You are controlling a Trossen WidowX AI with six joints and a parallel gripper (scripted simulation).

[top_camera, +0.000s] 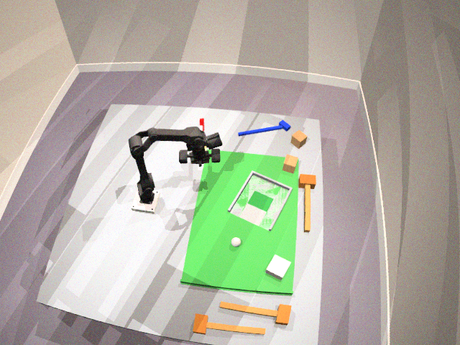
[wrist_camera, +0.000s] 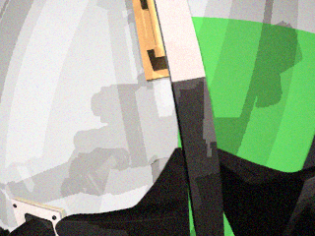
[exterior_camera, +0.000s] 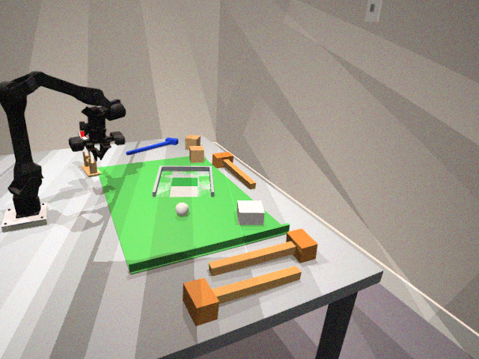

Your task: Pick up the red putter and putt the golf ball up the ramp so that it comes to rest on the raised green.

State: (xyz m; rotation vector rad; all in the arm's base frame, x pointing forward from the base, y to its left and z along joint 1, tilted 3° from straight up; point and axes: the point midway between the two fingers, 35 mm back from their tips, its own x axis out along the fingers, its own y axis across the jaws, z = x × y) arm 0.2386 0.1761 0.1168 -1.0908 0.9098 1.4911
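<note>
The red putter lies 110 mm to the left of my gripper tip, 30 mm above it and 20 mm behind it. Round my gripper tip: blue putter (340 mm to the left, 280 mm ahead, 80 mm below); green mat (240 mm ahead, 210 mm to the right, 90 mm below); white golf ball (350 mm to the right, 220 mm ahead, 70 mm below).
</note>
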